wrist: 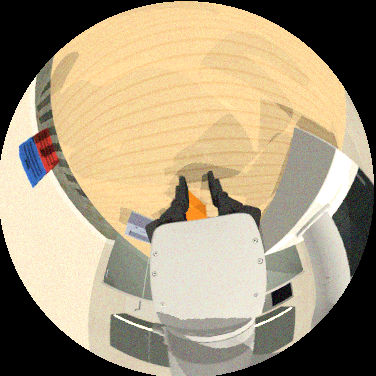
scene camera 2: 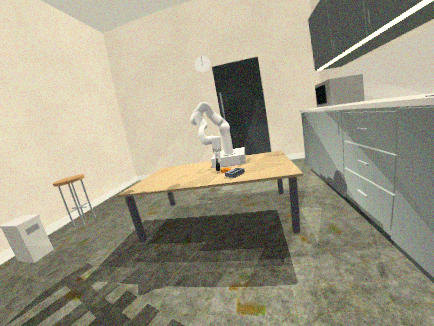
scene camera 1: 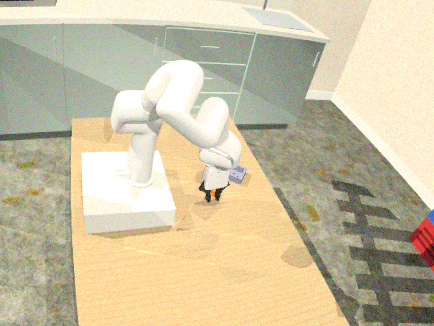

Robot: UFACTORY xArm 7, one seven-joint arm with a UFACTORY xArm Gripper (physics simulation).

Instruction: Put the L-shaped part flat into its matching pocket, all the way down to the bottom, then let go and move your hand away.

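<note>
The orange part is low at the table, on the cabinet side of the fingertips. In the wrist view it shows partly between the two black fingers, with the gripper body hiding its rear, so its full L shape cannot be made out. My gripper points down, low over the table, partly open with nothing held. The blue-grey block with the pockets lies to one side of the gripper, near the table edge. Its pocket outlines are too small to tell.
The arm's white base block stands on the wooden table, on the other side of the gripper from the pocket block. Grey-green cabinets stand beyond the table.
</note>
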